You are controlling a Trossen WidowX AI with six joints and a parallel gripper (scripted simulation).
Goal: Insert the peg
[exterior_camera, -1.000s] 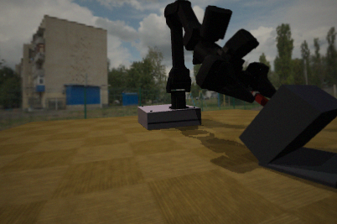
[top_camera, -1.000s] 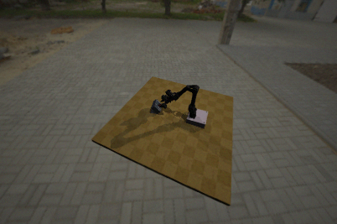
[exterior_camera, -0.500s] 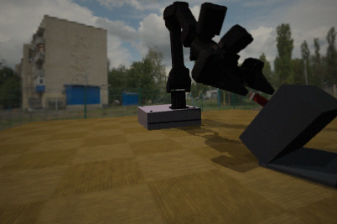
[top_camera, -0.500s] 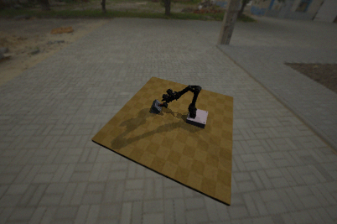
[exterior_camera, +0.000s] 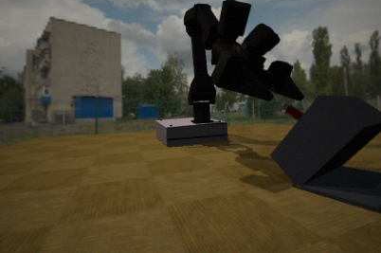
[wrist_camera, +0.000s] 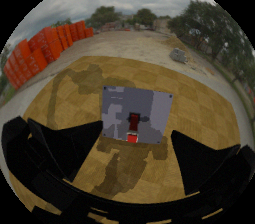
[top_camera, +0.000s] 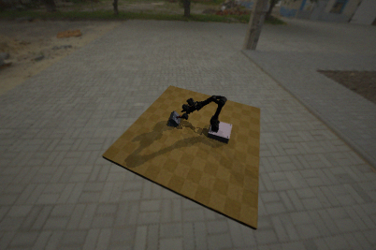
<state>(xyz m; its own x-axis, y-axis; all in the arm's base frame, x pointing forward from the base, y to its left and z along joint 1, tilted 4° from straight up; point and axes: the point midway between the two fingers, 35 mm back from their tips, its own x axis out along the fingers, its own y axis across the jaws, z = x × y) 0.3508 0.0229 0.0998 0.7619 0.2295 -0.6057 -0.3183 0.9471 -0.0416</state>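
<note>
Now: gripper tip 10 mm short of the red peg, 10 mm to the right of it and 30 mm above it. From my gripper tip the other things lie so: dark sloped panel: 50 mm ahead, 20 mm to the left, 60 mm below; flat panel foot: 70 mm ahead, 30 mm to the left, 120 mm below.
</note>
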